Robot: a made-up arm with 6 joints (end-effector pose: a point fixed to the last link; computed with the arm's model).
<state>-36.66 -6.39 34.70 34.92 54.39 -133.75</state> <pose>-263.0 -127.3 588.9 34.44 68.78 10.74</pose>
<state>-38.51 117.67 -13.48 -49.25 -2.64 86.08</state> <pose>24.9 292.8 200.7 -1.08 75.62 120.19</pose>
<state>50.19 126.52 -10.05 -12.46 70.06 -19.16</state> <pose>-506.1 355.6 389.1 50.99 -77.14 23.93</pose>
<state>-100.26 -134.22 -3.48 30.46 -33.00 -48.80</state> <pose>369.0 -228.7 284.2 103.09 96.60 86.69</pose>
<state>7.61 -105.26 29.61 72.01 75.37 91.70</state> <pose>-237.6 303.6 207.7 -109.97 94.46 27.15</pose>
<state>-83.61 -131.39 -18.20 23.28 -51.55 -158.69</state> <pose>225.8 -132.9 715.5 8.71 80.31 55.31</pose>
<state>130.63 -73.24 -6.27 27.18 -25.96 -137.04</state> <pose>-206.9 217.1 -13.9 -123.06 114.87 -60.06</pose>
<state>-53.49 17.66 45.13 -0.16 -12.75 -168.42</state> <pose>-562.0 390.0 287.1 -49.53 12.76 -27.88</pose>
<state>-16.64 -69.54 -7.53 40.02 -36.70 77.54</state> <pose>-156.2 -52.8 641.5 6.24 35.27 -61.26</pose>
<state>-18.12 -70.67 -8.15 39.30 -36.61 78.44</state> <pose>-154.7 -45.7 644.4 4.83 34.62 -59.42</pose>
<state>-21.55 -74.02 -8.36 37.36 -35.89 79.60</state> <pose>-141.3 -17.2 646.6 -0.77 33.31 -55.85</pose>
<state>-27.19 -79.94 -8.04 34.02 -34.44 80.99</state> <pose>-116.5 36.1 640.3 -11.14 31.73 -50.23</pose>
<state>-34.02 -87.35 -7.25 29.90 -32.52 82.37</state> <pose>-89.7 101.3 616.5 -24.19 30.73 -43.33</pose>
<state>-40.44 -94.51 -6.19 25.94 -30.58 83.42</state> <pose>-69.8 158.7 578.4 -36.72 30.65 -36.63</pose>
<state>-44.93 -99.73 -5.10 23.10 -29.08 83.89</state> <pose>-59.2 195.7 541.5 -45.88 31.02 -31.81</pose>
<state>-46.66 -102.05 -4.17 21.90 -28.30 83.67</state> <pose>-55.4 212.0 520.3 -50.28 31.06 -29.97</pose>
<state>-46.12 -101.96 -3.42 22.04 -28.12 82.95</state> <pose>-54.9 214.9 515.7 -50.82 30.60 -30.66</pose>
